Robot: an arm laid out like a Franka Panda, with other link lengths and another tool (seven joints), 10 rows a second.
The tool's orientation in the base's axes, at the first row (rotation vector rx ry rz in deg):
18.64 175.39 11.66
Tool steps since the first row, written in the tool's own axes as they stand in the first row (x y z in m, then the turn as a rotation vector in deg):
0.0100 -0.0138 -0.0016 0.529 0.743 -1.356
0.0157 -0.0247 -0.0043 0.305 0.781 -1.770
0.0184 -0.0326 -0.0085 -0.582 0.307 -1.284
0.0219 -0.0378 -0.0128 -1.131 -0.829 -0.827
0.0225 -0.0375 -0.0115 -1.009 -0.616 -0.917
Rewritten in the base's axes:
-0.0127 -0.0114 -0.0007 -0.459 0.663 1.421
-0.0207 -0.0211 0.0002 -0.261 0.601 1.846
-0.0253 -0.0287 0.0032 0.541 0.013 1.337
-0.0300 -0.0336 0.0066 0.876 -1.147 0.753
-0.0305 -0.0330 0.0053 0.794 -0.926 0.866

